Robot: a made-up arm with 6 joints.
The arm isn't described. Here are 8 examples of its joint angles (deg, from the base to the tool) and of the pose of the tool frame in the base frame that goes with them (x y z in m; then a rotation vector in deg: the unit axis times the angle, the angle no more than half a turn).
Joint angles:
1: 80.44 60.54 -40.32 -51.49 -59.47 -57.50
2: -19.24 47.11 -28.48 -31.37 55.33 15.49
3: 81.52 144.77 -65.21 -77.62 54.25 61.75
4: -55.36 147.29 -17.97 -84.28 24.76 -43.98
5: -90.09 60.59 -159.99 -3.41 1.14 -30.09
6: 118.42 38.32 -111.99 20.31 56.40 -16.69
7: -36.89 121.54 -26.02 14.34 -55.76 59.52
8: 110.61 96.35 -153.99 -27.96 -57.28 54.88
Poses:
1: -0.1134 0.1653 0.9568 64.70 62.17 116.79
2: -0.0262 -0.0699 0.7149 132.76 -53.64 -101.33
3: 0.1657 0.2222 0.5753 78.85 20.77 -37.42
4: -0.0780 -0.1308 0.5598 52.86 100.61 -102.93
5: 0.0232 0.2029 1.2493 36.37 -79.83 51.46
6: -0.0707 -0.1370 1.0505 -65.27 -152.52 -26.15
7: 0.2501 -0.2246 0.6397 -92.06 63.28 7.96
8: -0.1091 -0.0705 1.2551 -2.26 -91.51 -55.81
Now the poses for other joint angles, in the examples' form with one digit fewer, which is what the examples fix.
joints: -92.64 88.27 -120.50 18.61 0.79 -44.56
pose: 0.025 -0.273 1.159 88.4 -109.3 4.6
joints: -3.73 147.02 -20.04 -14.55 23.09 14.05
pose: -0.013 -0.002 0.578 46.9 -5.5 -172.1
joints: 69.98 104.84 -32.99 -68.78 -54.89 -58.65
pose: -0.054 0.257 0.689 32.0 98.8 69.8
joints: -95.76 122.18 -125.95 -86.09 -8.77 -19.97
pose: -0.063 -0.491 0.967 48.0 -63.8 -71.1
